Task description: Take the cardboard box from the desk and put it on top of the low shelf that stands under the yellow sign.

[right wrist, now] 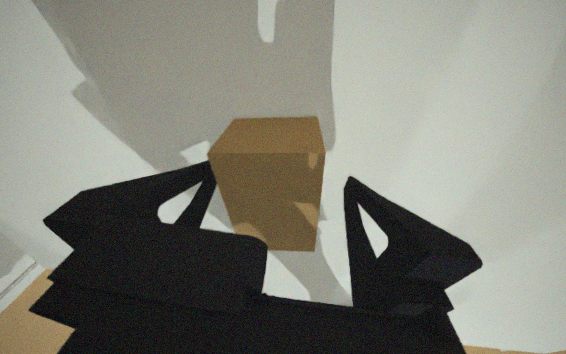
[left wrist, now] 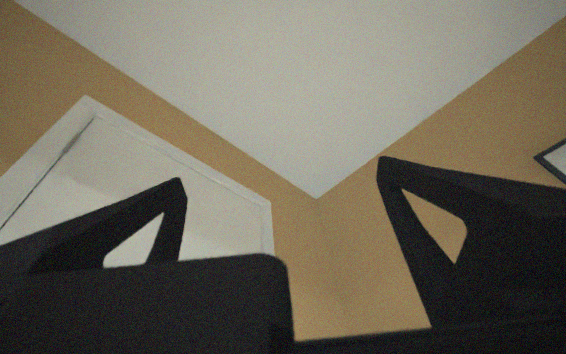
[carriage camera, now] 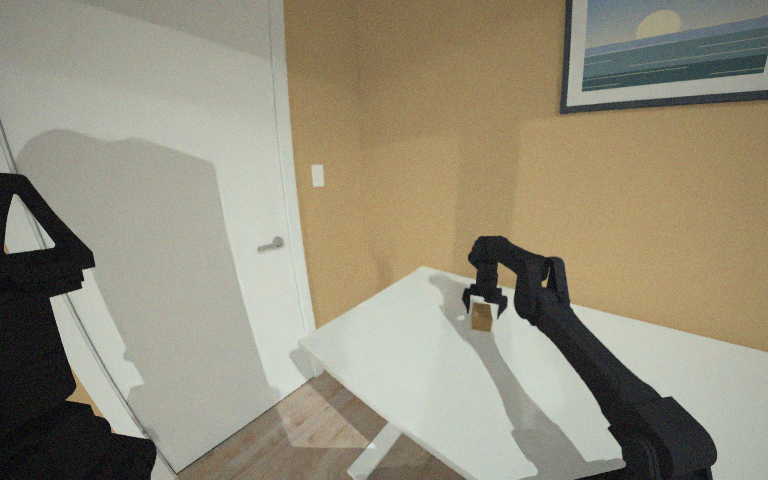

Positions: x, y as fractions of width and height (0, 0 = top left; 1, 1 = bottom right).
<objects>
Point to a white door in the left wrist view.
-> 0.16, 0.44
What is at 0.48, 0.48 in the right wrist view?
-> A brown cardboard box.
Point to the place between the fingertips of my right gripper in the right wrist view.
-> At 0.50, 0.49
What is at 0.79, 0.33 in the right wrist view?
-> A white desk.
</objects>
